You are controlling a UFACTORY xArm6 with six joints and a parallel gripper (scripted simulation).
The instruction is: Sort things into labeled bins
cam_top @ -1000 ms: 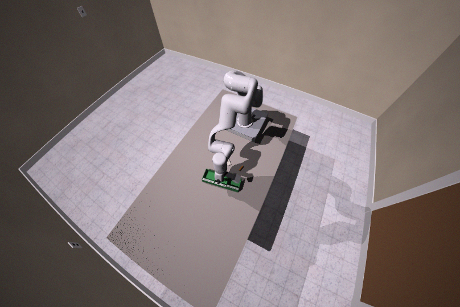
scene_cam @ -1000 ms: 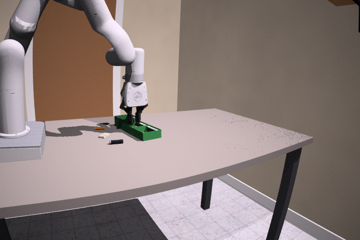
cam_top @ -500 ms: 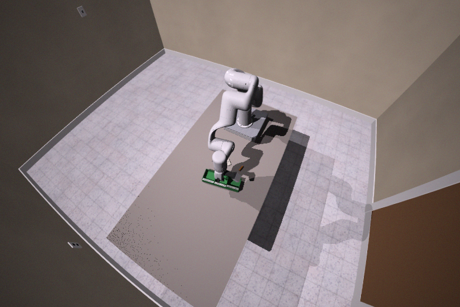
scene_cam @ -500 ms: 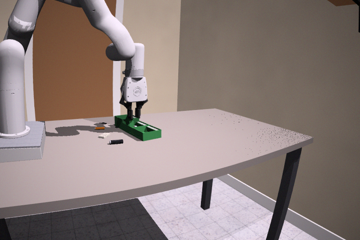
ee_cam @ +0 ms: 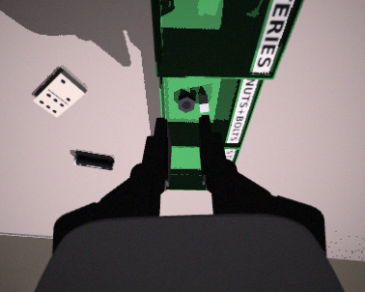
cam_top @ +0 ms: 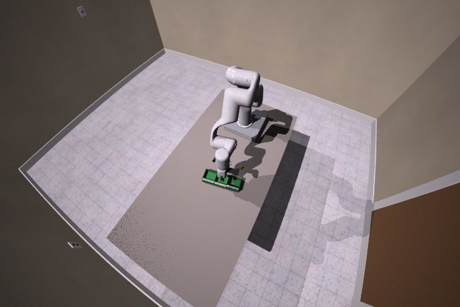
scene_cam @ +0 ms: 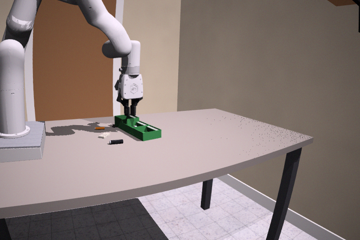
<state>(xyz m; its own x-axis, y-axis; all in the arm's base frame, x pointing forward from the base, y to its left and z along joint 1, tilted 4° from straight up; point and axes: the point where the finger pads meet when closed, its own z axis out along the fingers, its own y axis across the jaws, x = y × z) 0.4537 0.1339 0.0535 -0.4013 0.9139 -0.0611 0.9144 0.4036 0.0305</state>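
The orange battery is 13 cm behind my hand, 8 cm below it and 5 cm to the left of it. Round my hand: silver nut: 7 cm below, 2 cm ahead; black nut: 8 cm below, 1 cm to the right, 1 cm ahead; green three-bin tray: 7 cm below, 2 cm ahead.
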